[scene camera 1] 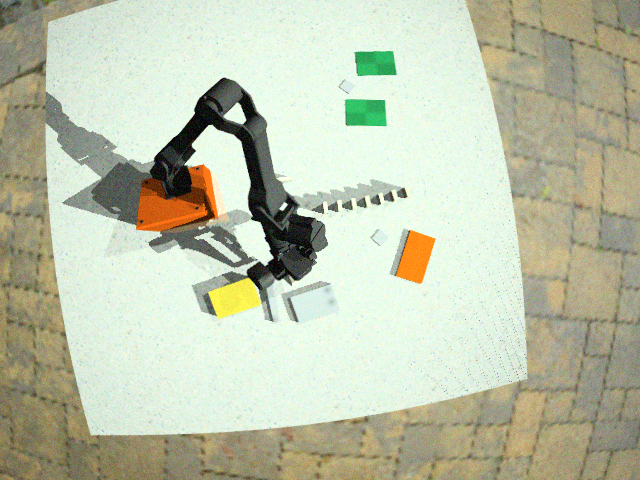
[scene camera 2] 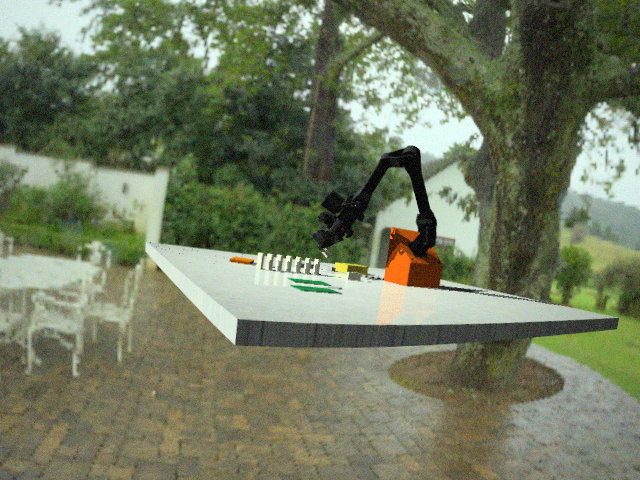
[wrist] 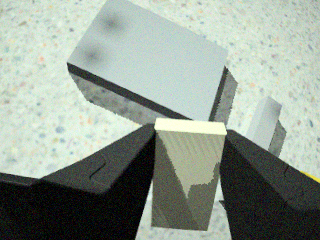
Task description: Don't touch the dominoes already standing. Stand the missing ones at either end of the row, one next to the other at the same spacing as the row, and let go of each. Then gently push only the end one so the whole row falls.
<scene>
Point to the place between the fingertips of my gripper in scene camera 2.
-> At 321, 248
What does my gripper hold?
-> A pale wooden domino.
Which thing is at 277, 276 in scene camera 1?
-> My gripper.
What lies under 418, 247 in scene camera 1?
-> An orange block.
</scene>
